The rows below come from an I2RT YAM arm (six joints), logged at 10 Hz.
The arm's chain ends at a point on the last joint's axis. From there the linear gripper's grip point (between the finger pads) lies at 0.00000 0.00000 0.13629 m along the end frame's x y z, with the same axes.
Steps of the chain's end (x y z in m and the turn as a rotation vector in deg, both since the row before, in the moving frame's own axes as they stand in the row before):
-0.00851, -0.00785, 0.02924, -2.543, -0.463, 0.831
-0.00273, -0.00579, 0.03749, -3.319, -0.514, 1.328
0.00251, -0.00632, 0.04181, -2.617, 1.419, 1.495
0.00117, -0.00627, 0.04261, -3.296, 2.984, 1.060
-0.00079, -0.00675, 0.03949, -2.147, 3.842, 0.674
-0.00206, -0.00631, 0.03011, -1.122, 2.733, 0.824
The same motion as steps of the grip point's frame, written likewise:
-0.00965, -0.00181, 0.02910, -2.543, -0.463, 0.831
-0.00404, 0.00209, 0.03726, -3.319, -0.514, 1.328
0.00580, -0.00005, 0.04163, -2.617, 1.419, 1.495
0.00819, 0.00163, 0.04220, -3.296, 2.984, 1.060
0.00831, -0.00159, 0.03909, -2.147, 3.842, 0.674
0.00442, -0.00360, 0.02993, -1.122, 2.733, 0.824

